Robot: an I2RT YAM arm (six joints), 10 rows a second.
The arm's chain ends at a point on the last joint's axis. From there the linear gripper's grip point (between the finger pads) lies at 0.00 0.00 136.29 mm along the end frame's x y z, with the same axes.
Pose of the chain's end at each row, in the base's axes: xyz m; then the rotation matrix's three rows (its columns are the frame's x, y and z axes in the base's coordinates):
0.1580 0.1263 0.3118; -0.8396 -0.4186 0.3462; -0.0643 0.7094 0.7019; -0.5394 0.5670 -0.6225
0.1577 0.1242 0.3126; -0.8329 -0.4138 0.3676; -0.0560 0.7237 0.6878; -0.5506 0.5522 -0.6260
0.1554 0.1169 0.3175; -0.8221 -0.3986 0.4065; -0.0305 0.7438 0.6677; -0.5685 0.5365 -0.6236
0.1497 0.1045 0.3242; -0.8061 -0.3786 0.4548; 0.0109 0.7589 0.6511; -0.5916 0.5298 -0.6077
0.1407 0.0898 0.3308; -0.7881 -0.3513 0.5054; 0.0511 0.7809 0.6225; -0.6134 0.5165 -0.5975
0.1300 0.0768 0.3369; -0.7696 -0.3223 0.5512; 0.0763 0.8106 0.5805; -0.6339 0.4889 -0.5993
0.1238 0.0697 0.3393; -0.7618 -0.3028 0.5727; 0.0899 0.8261 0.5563; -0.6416 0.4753 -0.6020
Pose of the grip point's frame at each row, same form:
0.2052 0.2220 0.2270; -0.8396 -0.4186 0.3462; -0.0643 0.7094 0.7019; -0.5394 0.5670 -0.6225
0.2078 0.2179 0.2273; -0.8329 -0.4138 0.3676; -0.0560 0.7237 0.6878; -0.5506 0.5522 -0.6260
0.2108 0.2079 0.2325; -0.8221 -0.3986 0.4065; -0.0305 0.7438 0.6677; -0.5685 0.5365 -0.6236
0.2117 0.1932 0.2414; -0.8061 -0.3786 0.4548; 0.0109 0.7589 0.6511; -0.5916 0.5298 -0.6077
0.2096 0.1746 0.2494; -0.7881 -0.3513 0.5054; 0.0511 0.7809 0.6225; -0.6134 0.5165 -0.5975
0.2051 0.1559 0.2552; -0.7696 -0.3223 0.5512; 0.0763 0.8106 0.5805; -0.6339 0.4889 -0.5993
0.2019 0.1455 0.2573; -0.7618 -0.3028 0.5727; 0.0899 0.8261 0.5563; -0.6416 0.4753 -0.6020

